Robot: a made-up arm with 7 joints.
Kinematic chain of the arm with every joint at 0, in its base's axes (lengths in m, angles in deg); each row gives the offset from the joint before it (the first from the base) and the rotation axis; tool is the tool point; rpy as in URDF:
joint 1: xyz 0 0 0.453 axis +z
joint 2: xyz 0 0 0 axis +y
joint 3: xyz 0 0 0.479 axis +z
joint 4: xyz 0.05 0 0 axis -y
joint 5: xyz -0.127 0 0.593 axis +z
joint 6: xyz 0 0 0 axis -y
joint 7: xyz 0.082 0 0 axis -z
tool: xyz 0 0 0 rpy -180 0 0
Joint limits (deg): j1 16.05..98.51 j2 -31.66..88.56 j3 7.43..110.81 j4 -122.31..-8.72 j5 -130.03..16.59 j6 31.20..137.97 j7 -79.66..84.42
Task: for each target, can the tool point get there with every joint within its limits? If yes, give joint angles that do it. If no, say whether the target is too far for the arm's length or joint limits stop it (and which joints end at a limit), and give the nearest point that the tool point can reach.
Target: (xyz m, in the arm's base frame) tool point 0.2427 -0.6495 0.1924
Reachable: no: joint limits stop it (at a limit: joint 1, joint 2, joint 3, joint 4, joint 6) | nearest point 0.2171 0.0858 -0.1796 | short by 0.824 m
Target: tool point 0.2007 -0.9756 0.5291
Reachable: no: joint limits stop it (at a limit: joint 1, joint 2, joint 3, joint 6) | nearest point -0.4543 -0.7359 0.9967 | short by 0.840 m
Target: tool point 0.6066 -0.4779 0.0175
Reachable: no: joint limits stop it (at a limit: joint 1, joint 3, joint 4, joint 6) | nearest point 0.4759 0.1528 -0.0296 | short by 0.646 m
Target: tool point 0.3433 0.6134 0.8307
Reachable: yes | joints 29.62 -3.51 29.42 -112.26 -95.27 97.29 -58.78
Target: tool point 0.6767 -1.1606 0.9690
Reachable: no: too far | nearest point 0.1077 -0.6402 1.3928 | short by 0.880 m
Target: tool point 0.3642 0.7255 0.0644
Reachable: yes | joints 44.78 63.79 20.20 -97.27 -99.09 93.42 -25.39
